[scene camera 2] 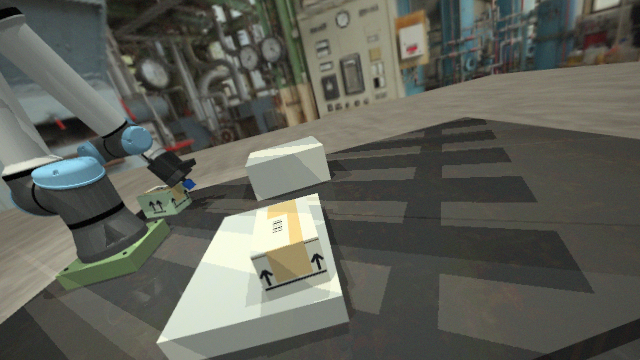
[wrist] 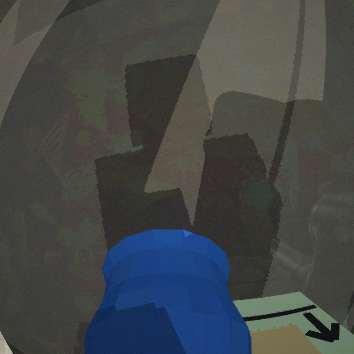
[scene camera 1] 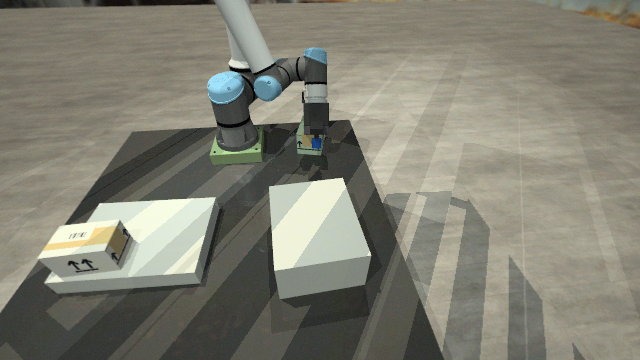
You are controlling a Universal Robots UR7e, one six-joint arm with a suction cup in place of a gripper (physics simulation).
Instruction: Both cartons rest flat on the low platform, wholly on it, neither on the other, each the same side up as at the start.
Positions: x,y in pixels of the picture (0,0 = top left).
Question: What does the tall white block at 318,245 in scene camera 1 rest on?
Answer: The table.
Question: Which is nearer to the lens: the low white platform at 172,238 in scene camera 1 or the tall white block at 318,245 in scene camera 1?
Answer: The tall white block.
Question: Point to my suction cup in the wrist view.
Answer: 160,283
